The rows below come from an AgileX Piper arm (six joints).
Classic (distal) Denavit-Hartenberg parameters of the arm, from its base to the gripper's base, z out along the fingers. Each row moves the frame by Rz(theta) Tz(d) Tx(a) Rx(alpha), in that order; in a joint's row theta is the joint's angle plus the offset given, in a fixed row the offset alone. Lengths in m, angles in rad.
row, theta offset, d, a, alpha
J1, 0, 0.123, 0, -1.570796
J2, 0.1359, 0, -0.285, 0
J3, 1.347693, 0, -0.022, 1.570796
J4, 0, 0.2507, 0, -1.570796
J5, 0, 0, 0, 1.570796
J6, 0, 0.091, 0, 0
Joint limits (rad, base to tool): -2.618..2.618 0..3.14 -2.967..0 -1.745..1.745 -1.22..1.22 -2.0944..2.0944
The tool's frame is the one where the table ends.
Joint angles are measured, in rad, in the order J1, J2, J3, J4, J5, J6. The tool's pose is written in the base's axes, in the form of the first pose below.
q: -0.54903, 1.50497, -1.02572, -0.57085, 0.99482, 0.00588
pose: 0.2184 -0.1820 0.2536 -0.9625 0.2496 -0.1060 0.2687 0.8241 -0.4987
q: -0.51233, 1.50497, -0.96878, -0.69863, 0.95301, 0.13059
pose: 0.2191 -0.1780 0.2443 -0.9649 0.2333 -0.1208 0.2599 0.7805 -0.5685
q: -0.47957, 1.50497, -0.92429, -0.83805, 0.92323, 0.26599
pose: 0.2204 -0.1754 0.2392 -0.9655 0.2126 -0.1505 0.2591 0.7255 -0.6375
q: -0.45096, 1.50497, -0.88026, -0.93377, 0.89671, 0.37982
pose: 0.2214 -0.1707 0.2324 -0.9642 0.1942 -0.1807 0.2652 0.6921 -0.6714
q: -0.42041, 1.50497, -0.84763, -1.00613, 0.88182, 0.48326
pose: 0.2234 -0.1649 0.2276 -0.9598 0.1805 -0.2151 0.2802 0.6671 -0.6902
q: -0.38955, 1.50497, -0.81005, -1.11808, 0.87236, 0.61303
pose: 0.2250 -0.1601 0.2238 -0.9546 0.1527 -0.2559 0.2938 0.6258 -0.7226
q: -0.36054, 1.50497, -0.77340, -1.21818, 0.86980, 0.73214
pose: 0.2260 -0.1549 0.2198 -0.9483 0.1231 -0.2926 0.3069 0.5912 -0.7458
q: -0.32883, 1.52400, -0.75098, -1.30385, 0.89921, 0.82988
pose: 0.2288 -0.1507 0.2147 -0.9480 0.1011 -0.3019 0.3059 0.5517 -0.7759
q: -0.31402, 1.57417, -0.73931, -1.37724, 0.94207, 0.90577
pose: 0.2326 -0.1515 0.2041 -0.9558 0.0951 -0.2781 0.2868 0.5092 -0.8115
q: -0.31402, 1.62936, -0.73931, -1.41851, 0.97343, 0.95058
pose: 0.2361 -0.1549 0.1928 -0.9634 0.1029 -0.2475 0.2660 0.4820 -0.8348
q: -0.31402, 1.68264, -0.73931, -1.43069, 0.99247, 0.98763
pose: 0.2386 -0.1568 0.1798 -0.9675 0.1234 -0.2210 0.2531 0.4737 -0.8435
